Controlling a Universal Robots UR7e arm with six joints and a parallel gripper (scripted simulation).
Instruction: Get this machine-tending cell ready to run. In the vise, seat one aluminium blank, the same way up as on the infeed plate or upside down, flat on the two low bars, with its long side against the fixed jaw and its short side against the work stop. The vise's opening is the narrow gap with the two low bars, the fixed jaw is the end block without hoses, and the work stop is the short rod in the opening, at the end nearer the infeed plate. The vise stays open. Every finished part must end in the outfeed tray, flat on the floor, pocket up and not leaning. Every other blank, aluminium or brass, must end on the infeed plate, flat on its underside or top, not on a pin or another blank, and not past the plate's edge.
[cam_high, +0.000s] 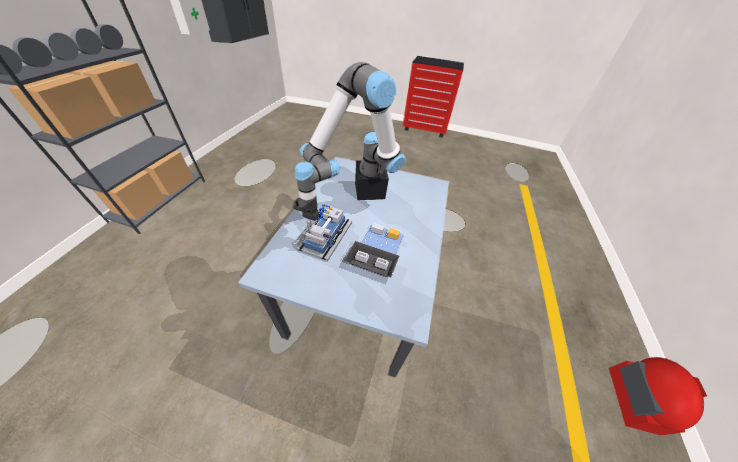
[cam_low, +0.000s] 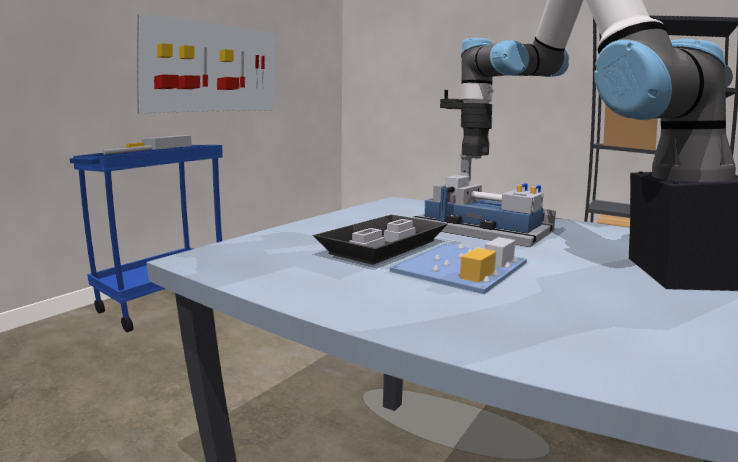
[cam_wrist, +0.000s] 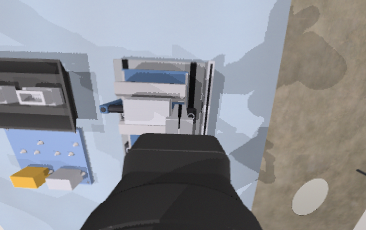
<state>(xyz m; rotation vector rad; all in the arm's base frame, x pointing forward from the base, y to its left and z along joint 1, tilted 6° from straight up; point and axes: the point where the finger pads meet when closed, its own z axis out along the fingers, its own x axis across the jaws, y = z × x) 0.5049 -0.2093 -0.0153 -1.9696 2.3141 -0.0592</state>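
The vise lies 8 cm below my hand, 7 cm behind it and 5 cm to the left of it. Round my hand: brass blank 41 cm to the left, 15 cm behind, 10 cm below.
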